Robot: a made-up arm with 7 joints. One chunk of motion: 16 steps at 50 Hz.
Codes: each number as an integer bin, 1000 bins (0 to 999) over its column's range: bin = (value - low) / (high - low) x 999, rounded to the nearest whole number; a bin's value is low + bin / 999 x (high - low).
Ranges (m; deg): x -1.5..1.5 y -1.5..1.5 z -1.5..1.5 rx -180..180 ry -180..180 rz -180..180
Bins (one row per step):
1: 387 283 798 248 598 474
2: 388 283 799 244 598 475
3: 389 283 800 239 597 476
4: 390 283 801 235 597 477
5: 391 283 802 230 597 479
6: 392 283 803 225 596 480
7: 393 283 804 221 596 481
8: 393 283 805 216 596 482
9: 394 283 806 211 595 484
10: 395 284 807 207 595 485
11: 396 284 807 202 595 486
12: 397 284 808 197 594 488
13: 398 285 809 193 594 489
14: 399 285 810 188 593 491
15: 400 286 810 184 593 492
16: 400 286 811 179 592 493
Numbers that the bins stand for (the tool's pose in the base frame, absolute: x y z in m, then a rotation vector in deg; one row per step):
1: -0.3378 -0.6502 0.8964 -90.63 35.50 -9.19
2: -0.3348 -0.6502 0.8994 -92.07 35.50 -8.83
3: -0.3318 -0.6502 0.9024 -93.87 35.14 -8.47
4: -0.3288 -0.6502 0.9054 -95.32 35.14 -8.11
5: -0.3258 -0.6502 0.9084 -97.12 35.14 -7.39
6: -0.3228 -0.6502 0.9114 -98.92 34.77 -7.03
7: -0.3198 -0.6502 0.9144 -100.36 34.77 -6.67
8: -0.3198 -0.6502 0.9174 -102.16 34.77 -6.31
9: -0.3168 -0.6502 0.9204 -103.96 34.41 -5.59
10: -0.3138 -0.6471 0.9234 -105.41 34.41 -5.23
11: -0.3108 -0.6471 0.9234 -107.21 34.41 -4.86
12: -0.3078 -0.6471 0.9264 -109.01 34.05 -4.14
13: -0.3048 -0.6441 0.9294 -110.45 34.05 -3.78
14: -0.3018 -0.6441 0.9324 -112.25 33.69 -3.06
15: -0.2988 -0.6411 0.9324 -113.69 33.69 -2.70
16: -0.2988 -0.6411 0.9354 -115.50 33.33 -2.34

